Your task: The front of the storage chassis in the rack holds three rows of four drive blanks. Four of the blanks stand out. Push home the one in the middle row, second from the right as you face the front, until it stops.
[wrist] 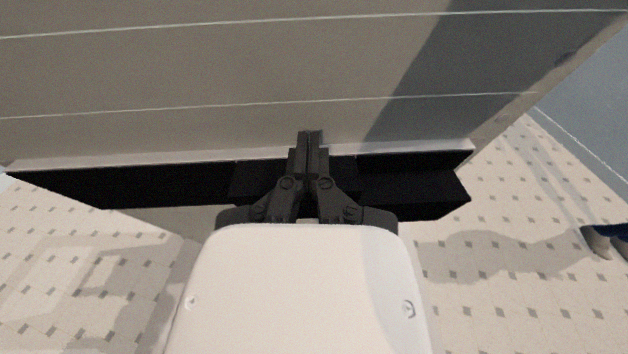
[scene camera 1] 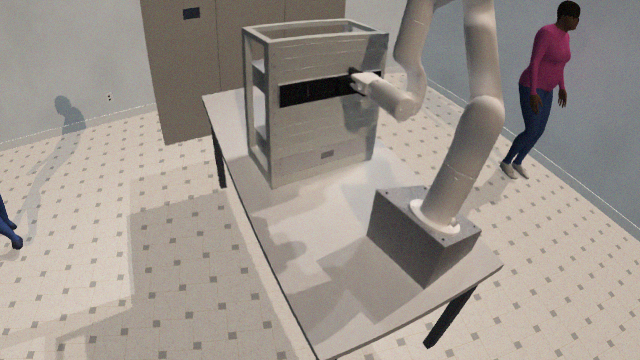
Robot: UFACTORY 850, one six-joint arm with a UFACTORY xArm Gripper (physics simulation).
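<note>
The storage chassis (scene camera 1: 315,91) (wrist: 165,185) is a black band across the front of the grey rack (scene camera 1: 320,120) (wrist: 200,65). Its drive blanks are very dark, and the rows are hard to tell apart. In the wrist view a black blank (wrist: 410,187) stands out at the right end, and another dark blank (wrist: 257,177) shows just left of the fingers. My gripper (scene camera 1: 351,80) (wrist: 309,144) is shut and empty. Its fingertips are at the right part of the chassis, close to its upper edge. The fingers hide the chassis front behind them, and I cannot tell whether they touch a blank.
The rack stands on a light table (scene camera 1: 320,210), which also bears the grey arm base (scene camera 1: 405,240). Grey blank panels lie above and below the chassis. A person in a pink top (scene camera 1: 547,55) stands to the right, and a brown cabinet (scene camera 1: 185,75) stands behind the rack.
</note>
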